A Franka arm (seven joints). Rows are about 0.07 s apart.
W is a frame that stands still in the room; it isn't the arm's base.
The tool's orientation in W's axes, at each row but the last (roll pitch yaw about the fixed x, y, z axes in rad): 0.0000, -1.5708, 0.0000; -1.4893, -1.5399, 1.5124; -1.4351, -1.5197, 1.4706; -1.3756, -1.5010, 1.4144; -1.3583, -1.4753, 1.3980; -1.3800, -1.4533, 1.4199; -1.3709, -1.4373, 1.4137; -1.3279, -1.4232, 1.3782
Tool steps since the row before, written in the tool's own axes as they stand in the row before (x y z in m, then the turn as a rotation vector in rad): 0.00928, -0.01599, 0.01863, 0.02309, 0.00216, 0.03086; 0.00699, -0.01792, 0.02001, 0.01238, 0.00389, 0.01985; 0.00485, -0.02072, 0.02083, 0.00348, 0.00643, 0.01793; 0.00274, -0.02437, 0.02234, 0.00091, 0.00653, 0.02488; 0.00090, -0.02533, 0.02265, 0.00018, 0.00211, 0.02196; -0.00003, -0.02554, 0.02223, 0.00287, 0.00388, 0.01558; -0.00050, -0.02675, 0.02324, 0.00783, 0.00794, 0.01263; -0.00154, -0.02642, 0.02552, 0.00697, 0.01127, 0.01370
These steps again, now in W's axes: -0.01863, -0.01599, 0.00928, -0.03086, 0.00216, 0.02309; -0.01958, -0.01815, 0.00759, -0.01991, 0.00381, 0.01230; -0.02005, -0.02117, 0.00604, -0.01813, 0.00596, 0.00327; -0.02134, -0.02496, 0.00470, -0.02511, 0.00562, 0.00080; -0.02159, -0.02599, 0.00371, -0.02202, 0.00127, 0.00042; -0.02116, -0.02621, 0.00340, -0.01567, 0.00358, 0.00275; -0.02204, -0.02751, 0.00361, -0.01280, 0.00838, 0.00706; -0.02414, -0.02755, 0.00315, -0.01407, 0.01149, 0.00577
